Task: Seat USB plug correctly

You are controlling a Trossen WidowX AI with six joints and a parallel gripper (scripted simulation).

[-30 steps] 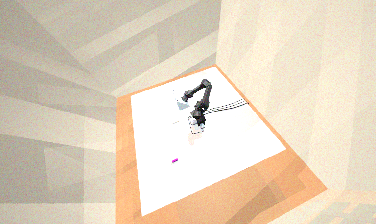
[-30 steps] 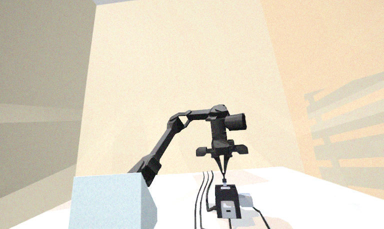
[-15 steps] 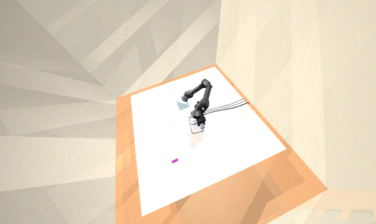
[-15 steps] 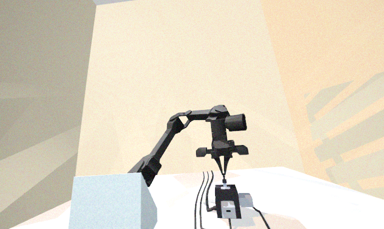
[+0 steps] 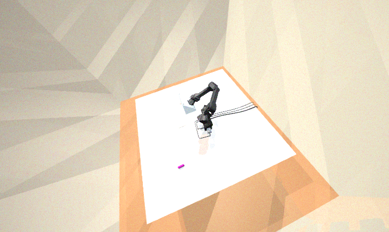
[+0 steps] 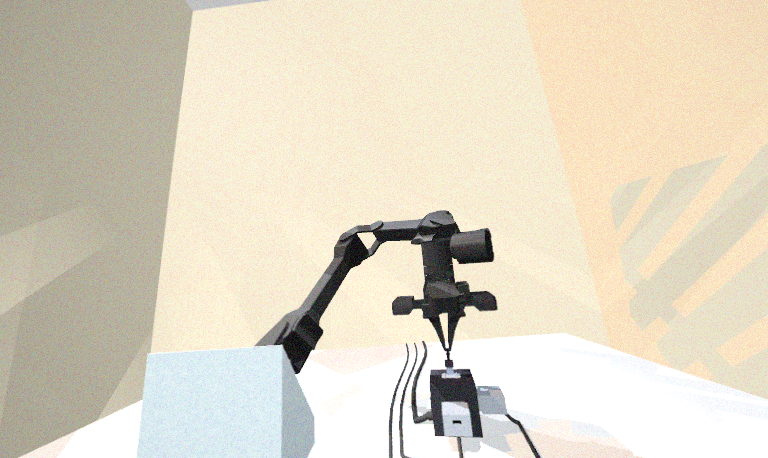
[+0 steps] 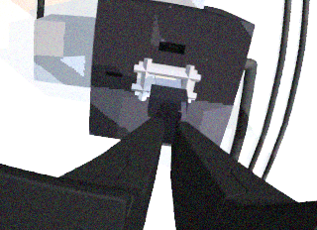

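My gripper tip is 2 cm above the usb plug. From my gripper tip the other things lie so: white-framed socket (5 cm below); small magenta piece (39 cm to the right, 23 cm ahead, 10 cm below).
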